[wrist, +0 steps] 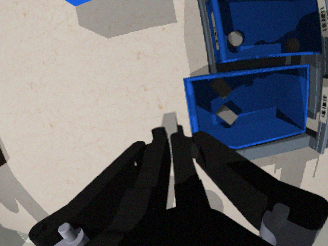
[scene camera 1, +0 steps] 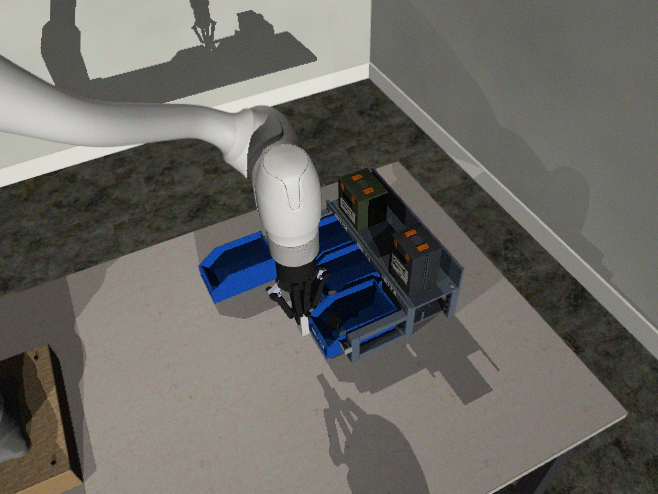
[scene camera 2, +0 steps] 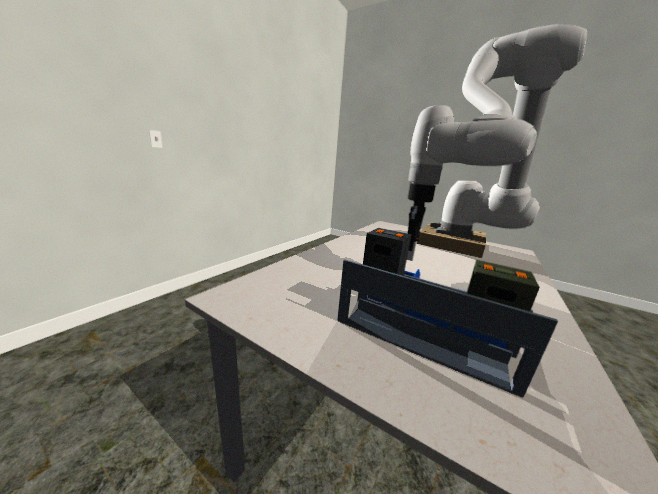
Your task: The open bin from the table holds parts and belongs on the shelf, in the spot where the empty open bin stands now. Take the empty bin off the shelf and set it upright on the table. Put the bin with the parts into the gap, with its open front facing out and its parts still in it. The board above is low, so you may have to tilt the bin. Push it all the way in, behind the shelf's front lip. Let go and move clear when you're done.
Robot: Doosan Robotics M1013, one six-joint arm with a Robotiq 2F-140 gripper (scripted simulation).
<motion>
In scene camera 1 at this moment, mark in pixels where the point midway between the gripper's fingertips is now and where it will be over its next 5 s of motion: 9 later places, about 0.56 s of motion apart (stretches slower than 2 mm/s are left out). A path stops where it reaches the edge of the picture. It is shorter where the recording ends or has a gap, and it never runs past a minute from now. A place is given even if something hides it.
My gripper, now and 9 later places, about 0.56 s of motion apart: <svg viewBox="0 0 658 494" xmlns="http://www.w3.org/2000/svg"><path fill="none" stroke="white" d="M303 330L304 341L304 346L306 346L312 343L316 341L324 337L332 334L336 332L334 331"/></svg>
</motion>
